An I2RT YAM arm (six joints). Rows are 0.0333 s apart.
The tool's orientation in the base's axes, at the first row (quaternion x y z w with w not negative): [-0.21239 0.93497 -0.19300 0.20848]
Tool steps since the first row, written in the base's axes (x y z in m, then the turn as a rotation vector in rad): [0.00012 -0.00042 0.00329 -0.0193 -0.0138 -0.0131]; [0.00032 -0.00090 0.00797 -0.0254 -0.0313 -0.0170]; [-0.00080 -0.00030 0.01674 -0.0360 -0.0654 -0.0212]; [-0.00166 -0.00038 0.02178 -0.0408 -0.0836 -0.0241]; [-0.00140 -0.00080 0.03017 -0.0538 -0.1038 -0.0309]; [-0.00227 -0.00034 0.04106 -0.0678 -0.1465 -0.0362]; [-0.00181 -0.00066 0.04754 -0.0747 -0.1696 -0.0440]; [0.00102 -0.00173 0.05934 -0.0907 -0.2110 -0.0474]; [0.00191 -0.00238 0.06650 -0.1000 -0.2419 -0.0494]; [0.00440 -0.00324 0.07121 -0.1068 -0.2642 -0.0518]
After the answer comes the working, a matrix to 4 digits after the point.
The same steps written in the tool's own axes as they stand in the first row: [-0.00091 -0.00187 -0.00259 0.0265 0.0005 0.0056]; [-0.00229 -0.00444 -0.00629 0.0411 -0.0105 0.0108]; [-0.00435 -0.00752 -0.01433 0.0674 -0.0337 0.0186]; [-0.00516 -0.00958 -0.01894 0.0809 -0.0461 0.0237]; [-0.00775 -0.01379 -0.02574 0.1034 -0.0558 0.0288]; [-0.01061 -0.01802 -0.03541 0.1369 -0.0846 0.0383]; [-0.01283 -0.02135 -0.04054 0.1560 -0.0982 0.0478]; [-0.01828 -0.02844 -0.04881 0.1900 -0.1262 0.0544]; [-0.02091 -0.03248 -0.05422 0.2130 -0.1482 0.0601]; [-0.02400 -0.03611 -0.05676 0.2300 -0.1636 0.0650]
The tool's axes in the first row as the columns of a matrix, in the base's axes (rounded; the answer above uses it unrounded):
[-0.8229 -0.3167 0.4718]
[-0.4776 0.8353 -0.2723]
[-0.3079 -0.4495 -0.8386]

